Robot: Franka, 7 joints.
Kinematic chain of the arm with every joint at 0, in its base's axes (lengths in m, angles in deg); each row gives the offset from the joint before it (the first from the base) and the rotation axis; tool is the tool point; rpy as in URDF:
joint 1: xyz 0 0 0.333 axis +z
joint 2: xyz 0 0 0 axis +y
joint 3: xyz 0 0 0.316 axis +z
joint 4: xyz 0.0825 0 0 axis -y
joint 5: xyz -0.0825 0 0.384 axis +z
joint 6: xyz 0 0 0 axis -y
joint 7: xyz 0.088 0 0 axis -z
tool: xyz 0 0 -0.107 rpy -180 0 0
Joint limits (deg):
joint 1: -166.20..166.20
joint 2: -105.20..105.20
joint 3: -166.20..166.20
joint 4: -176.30..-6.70
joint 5: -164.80..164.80
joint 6: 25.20..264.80
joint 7: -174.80..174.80
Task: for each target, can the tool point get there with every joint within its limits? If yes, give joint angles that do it. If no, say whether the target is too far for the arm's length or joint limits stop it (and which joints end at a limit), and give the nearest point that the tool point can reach.
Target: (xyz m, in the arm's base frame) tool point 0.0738 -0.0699 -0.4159
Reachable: no: joint limits stop it (at a limit: joint 2) | nearest point 0.0916 -0.0867 -0.3370 | short by 0.083 m
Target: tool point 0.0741 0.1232 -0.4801
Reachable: no: joint limits stop it (at a limit: joint 2) | nearest point 0.0886 0.1473 -0.3490 | short by 0.134 m
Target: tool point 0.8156 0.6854 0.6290
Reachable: no: too far | nearest point 0.6328 0.5318 0.5627 | short by 0.248 m
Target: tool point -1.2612 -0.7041 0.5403
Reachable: no: too far | nearest point -0.7415 -0.4139 0.4549 | short by 0.601 m
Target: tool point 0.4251 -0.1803 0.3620
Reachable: yes | joints 89.07 -13.22 -99.68 -123.17 -44.45 75.60 6.53
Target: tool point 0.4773 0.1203 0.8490
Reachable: yes | joints -15.11 4.00 27.76 -53.39 13.68 73.89 9.96
